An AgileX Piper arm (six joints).
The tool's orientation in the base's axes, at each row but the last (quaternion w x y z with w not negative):
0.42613, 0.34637, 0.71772, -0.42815
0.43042, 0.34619, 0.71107, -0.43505
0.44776, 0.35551, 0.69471, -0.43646
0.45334, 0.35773, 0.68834, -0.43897
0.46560, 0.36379, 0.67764, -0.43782
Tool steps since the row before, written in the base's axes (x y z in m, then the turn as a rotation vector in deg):
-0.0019, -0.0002, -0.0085, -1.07, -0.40, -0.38
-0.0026, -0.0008, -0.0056, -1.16, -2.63, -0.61
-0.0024, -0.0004, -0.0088, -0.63, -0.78, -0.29
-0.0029, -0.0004, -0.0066, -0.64, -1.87, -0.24
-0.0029, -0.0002, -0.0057, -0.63, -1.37, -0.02
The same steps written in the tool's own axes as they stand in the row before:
0.0084, 0.0010, 0.0019, 0.72, -0.96, 0.13
0.0060, -0.0008, 0.0013, 0.70, -1.81, 2.20
0.0090, 0.0003, 0.0015, 0.41, -0.76, 0.59
0.0071, -0.0009, 0.0008, 0.26, -1.17, 1.59
0.0063, -0.0012, 0.0003, 0.09, -1.04, 1.08

